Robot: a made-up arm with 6 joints. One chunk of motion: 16 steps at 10 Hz.
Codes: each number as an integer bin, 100 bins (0 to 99) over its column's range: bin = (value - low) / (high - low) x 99, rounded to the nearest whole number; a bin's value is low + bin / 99 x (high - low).
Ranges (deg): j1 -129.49..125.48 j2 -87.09..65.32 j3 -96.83..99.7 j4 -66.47..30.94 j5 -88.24..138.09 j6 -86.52..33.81
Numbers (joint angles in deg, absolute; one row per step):
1: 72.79 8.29 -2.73 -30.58 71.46 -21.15
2: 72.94 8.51 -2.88 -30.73 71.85 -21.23
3: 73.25 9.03 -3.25 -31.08 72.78 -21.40
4: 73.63 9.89 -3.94 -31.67 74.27 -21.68
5: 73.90 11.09 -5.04 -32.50 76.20 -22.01
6: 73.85 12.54 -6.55 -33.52 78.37 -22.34
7: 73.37 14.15 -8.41 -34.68 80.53 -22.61
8: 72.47 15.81 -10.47 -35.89 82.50 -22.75
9: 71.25 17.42 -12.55 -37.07 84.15 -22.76
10: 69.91 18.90 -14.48 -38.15 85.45 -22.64
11: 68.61 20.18 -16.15 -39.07 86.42 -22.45
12: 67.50 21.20 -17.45 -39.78 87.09 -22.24
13: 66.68 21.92 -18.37 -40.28 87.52 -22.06
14: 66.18 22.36 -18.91 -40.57 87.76 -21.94
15: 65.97 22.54 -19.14 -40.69 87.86 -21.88
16: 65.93 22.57 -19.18 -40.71 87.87 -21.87
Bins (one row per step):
1: 79 62 47 36 70 54
2: 79 62 47 36 70 54
3: 79 62 47 36 70 54
4: 79 63 47 35 71 53
5: 79 64 46 35 72 53
6: 79 65 45 33 73 53
7: 79 66 45 32 74 53
8: 78 67 44 31 75 52
9: 78 68 42 30 75 52
10: 77 69 41 29 76 53
11: 77 70 41 28 76 53
12: 76 70 40 27 77 53
13: 76 71 40 27 77 53
14: 76 71 39 26 77 53
15: 76 71 39 26 77 53
16: 76 71 39 26 77 53

